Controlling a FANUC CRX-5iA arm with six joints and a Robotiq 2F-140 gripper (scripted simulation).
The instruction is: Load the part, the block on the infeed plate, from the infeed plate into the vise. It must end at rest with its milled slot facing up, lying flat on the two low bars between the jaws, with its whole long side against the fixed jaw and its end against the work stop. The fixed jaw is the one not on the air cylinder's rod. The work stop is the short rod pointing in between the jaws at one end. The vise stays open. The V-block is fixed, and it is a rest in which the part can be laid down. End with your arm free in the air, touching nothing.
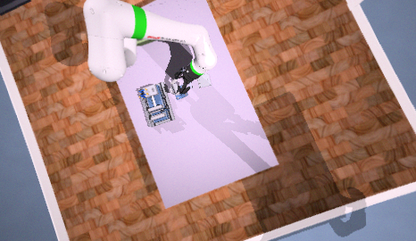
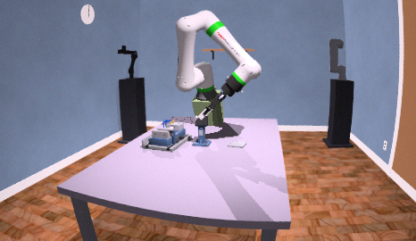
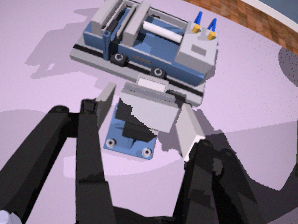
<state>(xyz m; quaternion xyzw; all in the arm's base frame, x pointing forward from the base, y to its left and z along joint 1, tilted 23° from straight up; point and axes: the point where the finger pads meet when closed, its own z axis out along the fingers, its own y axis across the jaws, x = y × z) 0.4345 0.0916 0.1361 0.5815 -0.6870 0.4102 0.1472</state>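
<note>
My gripper is now 2 cm to the left of the part and 2 cm above it. From my hand the other things lie so: air cylinder rod: 21 cm to the right, 10 cm below.
</note>
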